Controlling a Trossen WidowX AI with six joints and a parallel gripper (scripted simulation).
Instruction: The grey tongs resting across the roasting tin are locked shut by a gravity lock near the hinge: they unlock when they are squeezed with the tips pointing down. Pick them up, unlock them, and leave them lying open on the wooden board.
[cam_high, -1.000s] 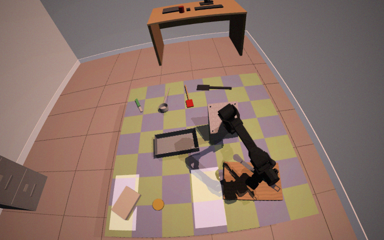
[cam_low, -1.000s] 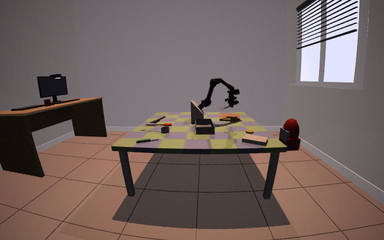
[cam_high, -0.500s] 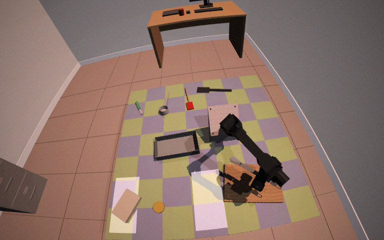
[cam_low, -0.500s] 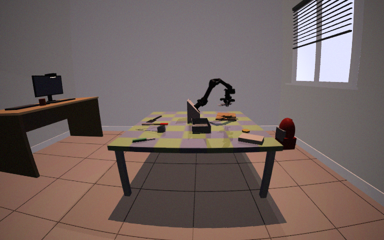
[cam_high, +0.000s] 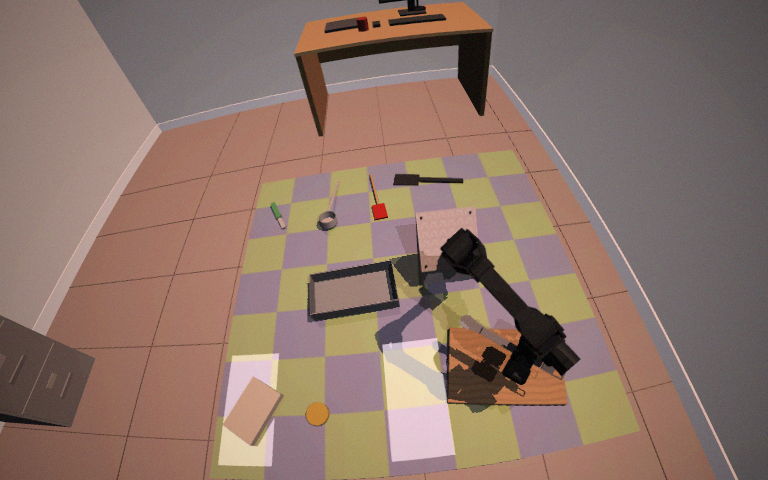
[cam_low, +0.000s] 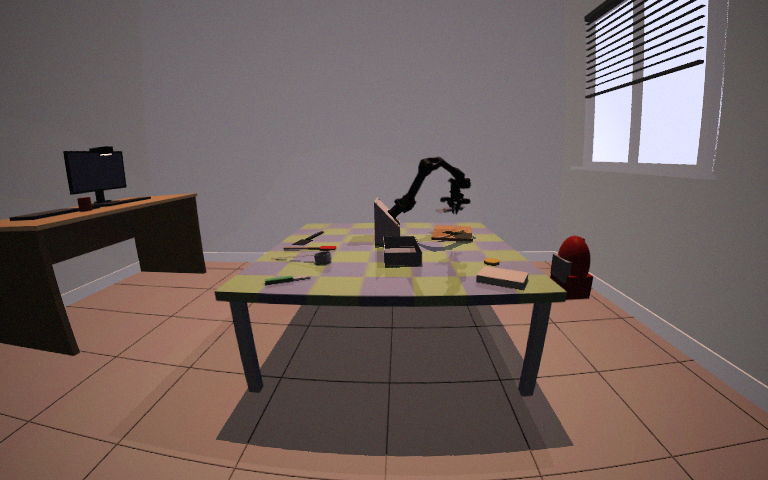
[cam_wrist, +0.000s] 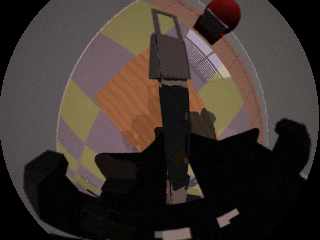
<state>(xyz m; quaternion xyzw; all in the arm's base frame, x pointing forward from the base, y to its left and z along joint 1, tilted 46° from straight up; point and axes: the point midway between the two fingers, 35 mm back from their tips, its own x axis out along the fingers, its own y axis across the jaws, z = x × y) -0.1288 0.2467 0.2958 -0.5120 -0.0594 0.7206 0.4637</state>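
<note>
The wooden board is 11 cm below my gripper tip, 1 cm to the right of it and 1 cm ahead of it. Also, from my gripper tip: tan block: 81 cm ahead, 11 cm below, 10 cm to the left; then orange disc: 60 cm ahead, 11 cm to the left, 11 cm below; then roasting tin: 50 cm ahead, 31 cm to the right, 9 cm below.
</note>
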